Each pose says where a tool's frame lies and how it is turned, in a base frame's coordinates. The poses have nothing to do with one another.
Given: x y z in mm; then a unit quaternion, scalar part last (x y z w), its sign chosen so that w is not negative.
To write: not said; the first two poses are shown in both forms.
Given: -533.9 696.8 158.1 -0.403 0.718 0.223 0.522
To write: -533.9 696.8 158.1 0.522 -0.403 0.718 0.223
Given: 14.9 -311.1 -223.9 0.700 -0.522 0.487 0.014
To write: 14.9 -311.1 -223.9 0.014 0.700 -0.522 0.487
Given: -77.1 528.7 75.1 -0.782 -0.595 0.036 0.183
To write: -77.1 528.7 75.1 0.183 -0.782 -0.595 0.036
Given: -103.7 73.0 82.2 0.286 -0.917 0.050 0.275
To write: -103.7 73.0 82.2 0.275 0.286 -0.917 0.050
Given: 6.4 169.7 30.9 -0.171 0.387 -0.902 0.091
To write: 6.4 169.7 30.9 0.091 -0.171 0.387 -0.902
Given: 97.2 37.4 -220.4 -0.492 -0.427 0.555 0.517
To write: 97.2 37.4 -220.4 0.517 -0.492 -0.427 0.555
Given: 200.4 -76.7 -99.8 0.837 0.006 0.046 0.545
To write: 200.4 -76.7 -99.8 0.545 0.837 0.006 0.046
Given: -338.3 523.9 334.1 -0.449 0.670 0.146 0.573
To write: -338.3 523.9 334.1 0.573 -0.449 0.670 0.146
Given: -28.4 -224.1 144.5 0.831 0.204 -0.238 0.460
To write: -28.4 -224.1 144.5 0.460 0.831 0.204 -0.238
